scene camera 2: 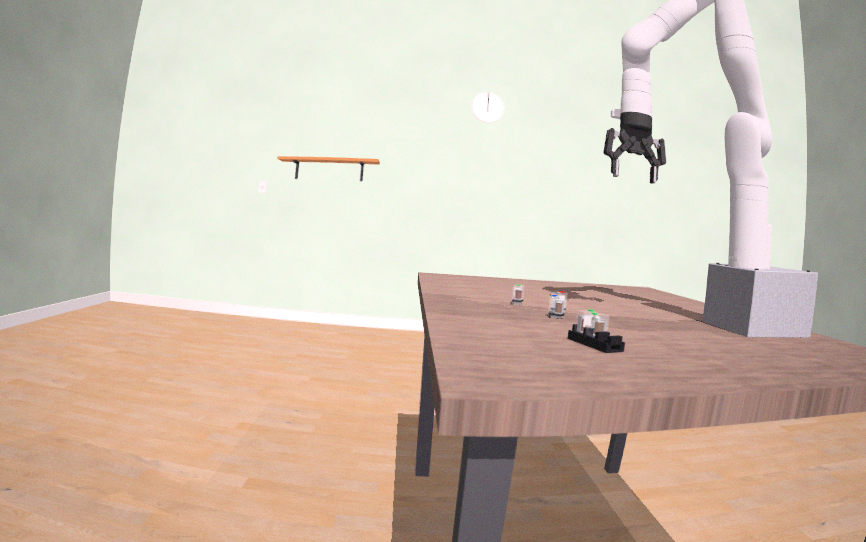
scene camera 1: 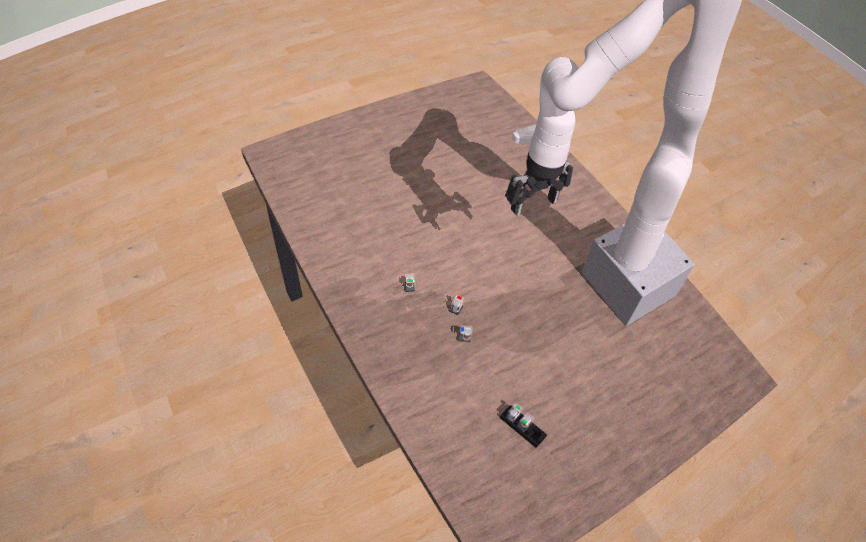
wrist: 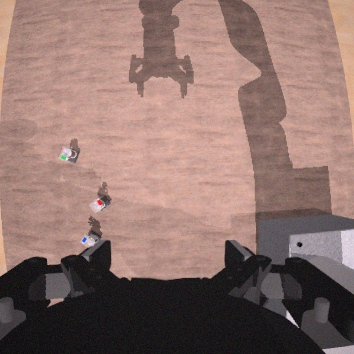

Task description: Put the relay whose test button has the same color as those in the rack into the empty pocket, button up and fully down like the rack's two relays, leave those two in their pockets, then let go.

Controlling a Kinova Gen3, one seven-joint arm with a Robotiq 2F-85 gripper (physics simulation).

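Places are measured from the arm's base along level axes (x ahead, y left, z up), in metres.
Pixels of known places: gripper, fingertip midpoint: point(scene camera 2: 634, 180) point(scene camera 1: 533, 206) point(wrist: 167, 253); arm's base, origin of the base link: point(scene camera 2: 747, 267) point(scene camera 1: 632, 255).
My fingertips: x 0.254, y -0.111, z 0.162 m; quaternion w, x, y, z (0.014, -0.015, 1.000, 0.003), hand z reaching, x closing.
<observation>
Ahead of a thing's pixels: the offset from my fingertips to its top centre. "spot": to the spot under its first point. Level surfaces: height alone.
A relay with a green button @(0.231 m ahead, 0.102 m right, 0.251 m down) point(scene camera 1: 410, 282) point(scene camera 2: 517, 294) point(wrist: 68, 154) stands upright on the table, the farthest of the loose relays from the rack. The black rack @(0.161 m ahead, 0.332 m left, 0.272 m down) point(scene camera 1: 523, 428) point(scene camera 2: 593, 342) holds two relays with green buttons, a first relay @(0.172 m ahead, 0.302 m left, 0.247 m down) point(scene camera 1: 513, 412) and a second relay @(0.161 m ahead, 0.332 m left, 0.247 m down) point(scene camera 1: 526, 421), side by side. Its empty pocket @(spot: 0.143 m ahead, 0.363 m left, 0.292 m down) point(scene camera 1: 537, 435) is at the end toward the lower right in scene camera 1. The rack does not show in the wrist view. My gripper point(scene camera 1: 535, 205) point(scene camera 2: 634, 178) point(wrist: 167, 253) is open and empty, pointing down high above the table, well away from the relays and rack.
A relay with a red button @(0.156 m ahead, 0.001 m left, 0.251 m down) point(scene camera 1: 456, 304) point(wrist: 100, 203) and one with a blue button @(0.175 m ahead, 0.079 m left, 0.251 m down) point(scene camera 1: 465, 333) point(wrist: 90, 240) stand close together on the table @(0.295 m down) point(scene camera 1: 357, 191) between the green-button relay and the rack. The arm's grey base block point(scene camera 1: 629, 281) point(scene camera 2: 759, 303) sits at the table's edge.
</observation>
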